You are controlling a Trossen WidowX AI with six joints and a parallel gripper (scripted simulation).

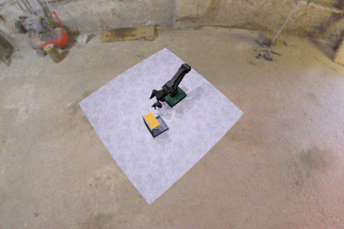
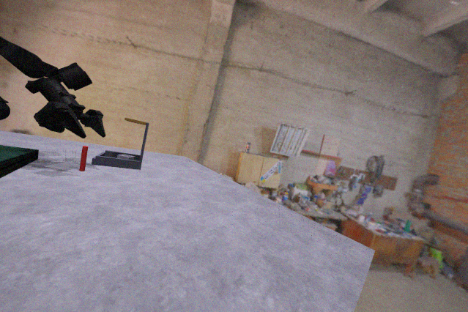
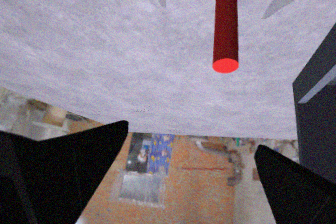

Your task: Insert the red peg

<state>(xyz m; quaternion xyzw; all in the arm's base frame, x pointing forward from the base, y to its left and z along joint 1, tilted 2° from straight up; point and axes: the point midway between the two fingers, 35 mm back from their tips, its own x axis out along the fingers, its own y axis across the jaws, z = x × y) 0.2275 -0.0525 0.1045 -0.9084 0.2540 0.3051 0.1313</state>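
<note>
Right now my gripper tip is 8 cm above the red peg, 3 cm to the right of it and 2 cm past it. The rest, counted from my gripper tip: back wall: 18 cm ahead, 15 cm to the left, 1 cm below; roof: 16 cm to the left, 14 cm ahead, 8 cm above.
</note>
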